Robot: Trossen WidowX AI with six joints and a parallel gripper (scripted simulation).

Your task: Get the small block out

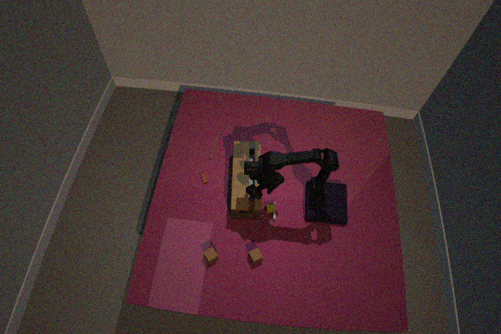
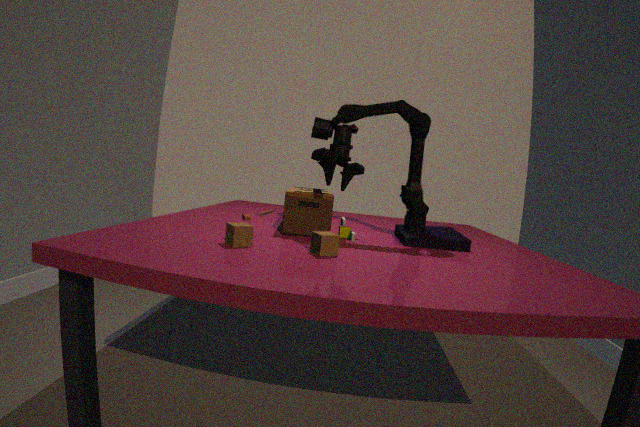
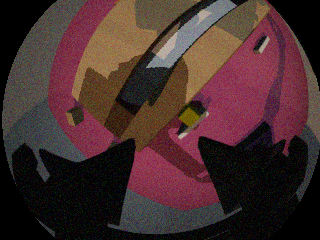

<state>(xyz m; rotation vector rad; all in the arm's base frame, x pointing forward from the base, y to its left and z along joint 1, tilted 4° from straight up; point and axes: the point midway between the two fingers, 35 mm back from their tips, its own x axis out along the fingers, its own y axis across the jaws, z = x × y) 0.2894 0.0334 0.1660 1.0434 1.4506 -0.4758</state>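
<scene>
The yellow block lies 40 mm behind my gripper tip, 10 mm to the left of it and 130 mm below it. Also, from my gripper tip: thin stick: 220 mm ahead, 400 mm to the right, 150 mm below; then tan box: 30 mm ahead, 140 mm to the right, 90 mm below.
</scene>
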